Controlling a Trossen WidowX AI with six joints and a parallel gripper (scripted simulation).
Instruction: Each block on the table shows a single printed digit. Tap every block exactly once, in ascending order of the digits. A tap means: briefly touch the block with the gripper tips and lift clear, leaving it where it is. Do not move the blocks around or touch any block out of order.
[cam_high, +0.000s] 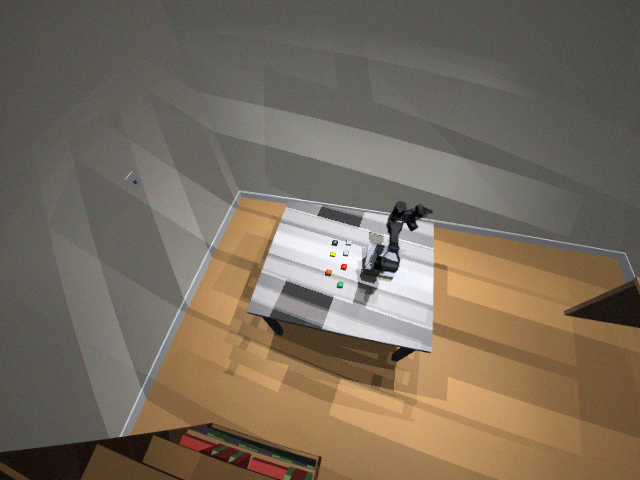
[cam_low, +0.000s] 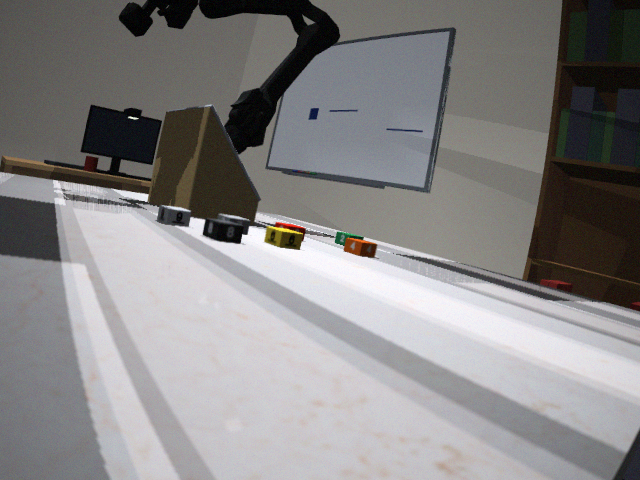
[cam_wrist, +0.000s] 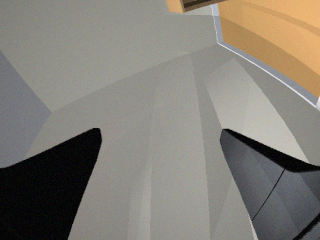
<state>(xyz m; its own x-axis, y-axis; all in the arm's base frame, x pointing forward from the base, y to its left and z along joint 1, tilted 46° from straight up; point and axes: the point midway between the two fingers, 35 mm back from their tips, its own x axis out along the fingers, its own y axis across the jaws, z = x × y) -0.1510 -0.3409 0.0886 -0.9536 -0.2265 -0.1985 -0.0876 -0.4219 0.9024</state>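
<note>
Now: gripper tip 41 cm short of the green block, 35 cm to the right of it and 40 cm above it. The rest, counted from my gripper tip: red block: 42 cm ahead, 22 cm to the left, 40 cm below; then pale grey block: 42 cm ahead, 3 cm to the left, 40 cm below; then black block: 51 cm ahead, 6 cm to the left, 40 cm below.
</note>
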